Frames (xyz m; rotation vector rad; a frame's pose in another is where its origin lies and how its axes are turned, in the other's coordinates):
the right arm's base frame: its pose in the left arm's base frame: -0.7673 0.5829 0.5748 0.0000 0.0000 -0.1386
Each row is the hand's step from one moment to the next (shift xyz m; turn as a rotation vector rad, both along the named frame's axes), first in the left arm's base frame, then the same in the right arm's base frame.
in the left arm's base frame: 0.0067 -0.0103 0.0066 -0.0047 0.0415 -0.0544
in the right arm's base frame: 0.0081 -0.0093 0.0066 -0.0104 0.0405 -0.0544
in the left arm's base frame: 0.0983 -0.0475 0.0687 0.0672 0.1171 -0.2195
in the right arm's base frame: 0.1039 -0.0335 0.0687 0.0504 0.1253 -0.2195
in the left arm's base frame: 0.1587 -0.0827 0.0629 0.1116 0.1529 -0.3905
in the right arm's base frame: 0.1686 -0.0600 0.0629 0.0894 0.1669 -0.3905
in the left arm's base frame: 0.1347 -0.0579 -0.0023 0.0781 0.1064 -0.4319
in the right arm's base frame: 0.1414 -0.0387 -0.0023 0.0627 0.1162 -0.4319
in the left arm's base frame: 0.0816 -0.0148 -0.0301 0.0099 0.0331 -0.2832
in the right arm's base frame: 0.0829 -0.0034 -0.0301 0.0052 0.0342 -0.2832
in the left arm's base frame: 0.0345 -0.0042 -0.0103 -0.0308 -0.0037 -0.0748
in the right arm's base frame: 0.0347 0.0006 -0.0103 -0.0300 -0.0079 -0.0748
